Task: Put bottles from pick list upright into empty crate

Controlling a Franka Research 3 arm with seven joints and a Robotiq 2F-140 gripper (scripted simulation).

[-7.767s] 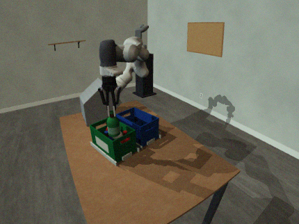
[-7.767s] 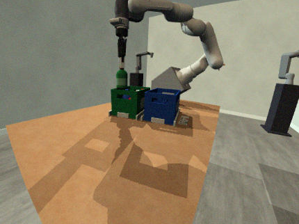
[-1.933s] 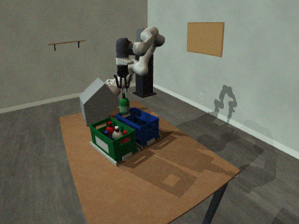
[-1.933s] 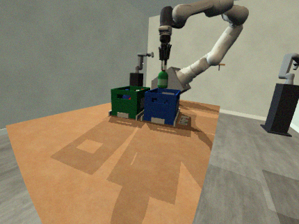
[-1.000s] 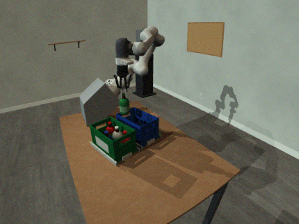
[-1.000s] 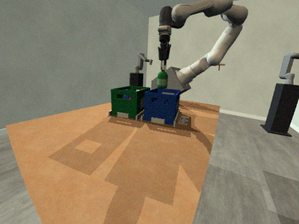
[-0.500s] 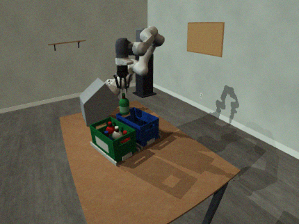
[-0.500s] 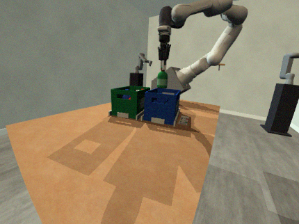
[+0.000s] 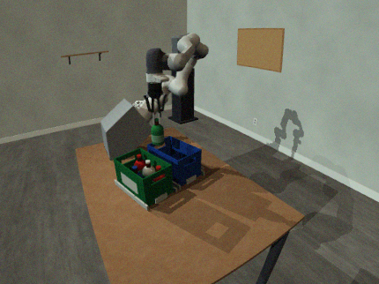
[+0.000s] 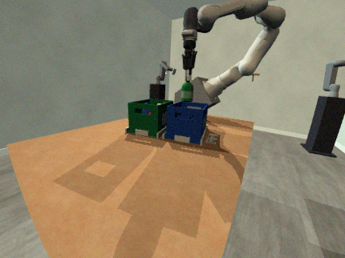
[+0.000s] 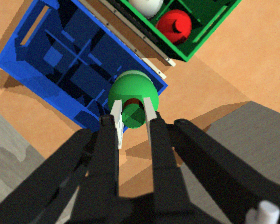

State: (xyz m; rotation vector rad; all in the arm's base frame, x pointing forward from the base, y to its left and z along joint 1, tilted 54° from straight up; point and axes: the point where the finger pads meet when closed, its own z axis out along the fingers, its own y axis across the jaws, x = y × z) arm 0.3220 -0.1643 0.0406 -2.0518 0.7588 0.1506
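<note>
Right now the green bottle is 8 cm below my hand. Round my hand: white bottle (11 cm ahead, 13 cm to the right, 26 cm below); then green crate (12 cm ahead, 17 cm to the right, 26 cm below); then blue crate (8 cm ahead, 6 cm to the left, 26 cm below).
</note>
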